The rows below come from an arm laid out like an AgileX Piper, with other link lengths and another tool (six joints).
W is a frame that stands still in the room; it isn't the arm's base.
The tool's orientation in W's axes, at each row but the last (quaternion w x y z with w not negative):
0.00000, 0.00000, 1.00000, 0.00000
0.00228, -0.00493, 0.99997, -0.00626
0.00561, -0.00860, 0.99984, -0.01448
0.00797, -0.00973, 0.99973, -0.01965
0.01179, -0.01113, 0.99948, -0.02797
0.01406, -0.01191, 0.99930, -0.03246
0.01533, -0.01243, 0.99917, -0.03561
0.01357, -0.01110, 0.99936, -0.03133
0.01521, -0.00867, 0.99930, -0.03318
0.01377, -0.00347, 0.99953, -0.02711
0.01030, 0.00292, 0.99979, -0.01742
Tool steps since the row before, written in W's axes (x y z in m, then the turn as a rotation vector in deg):
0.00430, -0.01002, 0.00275, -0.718, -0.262, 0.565
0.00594, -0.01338, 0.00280, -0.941, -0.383, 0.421
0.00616, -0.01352, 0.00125, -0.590, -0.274, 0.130
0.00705, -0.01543, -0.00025, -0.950, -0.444, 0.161
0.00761, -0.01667, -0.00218, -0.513, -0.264, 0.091
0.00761, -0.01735, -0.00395, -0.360, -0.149, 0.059
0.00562, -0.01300, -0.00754, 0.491, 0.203, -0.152
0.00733, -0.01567, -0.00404, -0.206, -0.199, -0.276
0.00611, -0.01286, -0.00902, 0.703, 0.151, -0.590
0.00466, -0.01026, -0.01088, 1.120, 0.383, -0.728
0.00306, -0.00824, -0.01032, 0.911, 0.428, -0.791
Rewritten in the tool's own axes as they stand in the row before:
-0.00430, -0.01002, -0.00275, 0.718, -0.262, -0.565
-0.00582, -0.01347, -0.00261, 0.943, -0.379, -0.421
-0.00594, -0.01365, -0.00079, 0.593, -0.268, -0.129
-0.00674, -0.01554, 0.00097, 0.956, -0.432, -0.159
-0.00717, -0.01668, 0.00329, 0.517, -0.258, -0.089
-0.00707, -0.01723, 0.00528, 0.362, -0.144, -0.060
-0.00505, -0.01256, 0.00861, -0.491, 0.202, 0.153
-0.00686, -0.01554, 0.00521, 0.218, -0.177, 0.282
-0.00560, -0.01233, 0.01003, -0.688, 0.178, 0.600
-0.00428, -0.00968, 0.01154, -1.103, 0.415, 0.737
-0.00289, -0.00786, 0.01066, -0.892, 0.461, 0.794

